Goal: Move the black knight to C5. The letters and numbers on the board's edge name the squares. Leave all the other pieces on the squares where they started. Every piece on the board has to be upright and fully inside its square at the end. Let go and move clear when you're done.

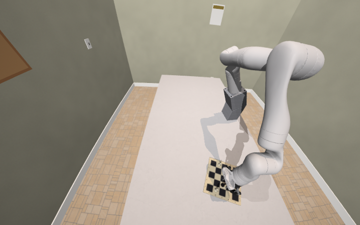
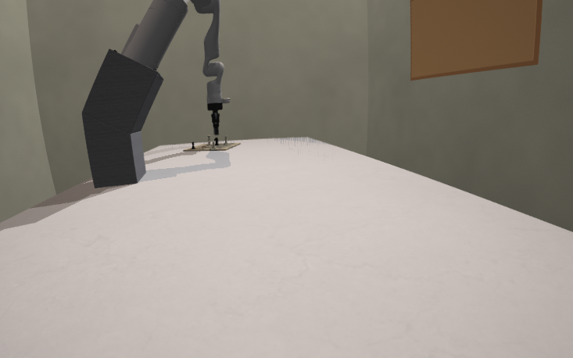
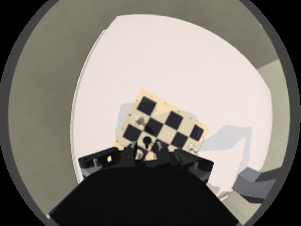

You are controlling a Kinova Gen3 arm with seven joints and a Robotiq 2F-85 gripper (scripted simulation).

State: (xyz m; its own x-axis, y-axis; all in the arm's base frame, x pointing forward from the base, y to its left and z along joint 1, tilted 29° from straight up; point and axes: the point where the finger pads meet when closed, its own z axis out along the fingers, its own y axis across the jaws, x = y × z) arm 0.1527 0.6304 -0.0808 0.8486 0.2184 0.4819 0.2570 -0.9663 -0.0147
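Now: hand 5 cm above the black knight. Also, from my hand: light piece: 4 cm ahead, 3 cm to the left, 5 cm below; chessboard: 1 cm behind, 4 cm to the right, 7 cm below; black pawn: 10 cm behind, 10 cm to the right, 6 cm below.
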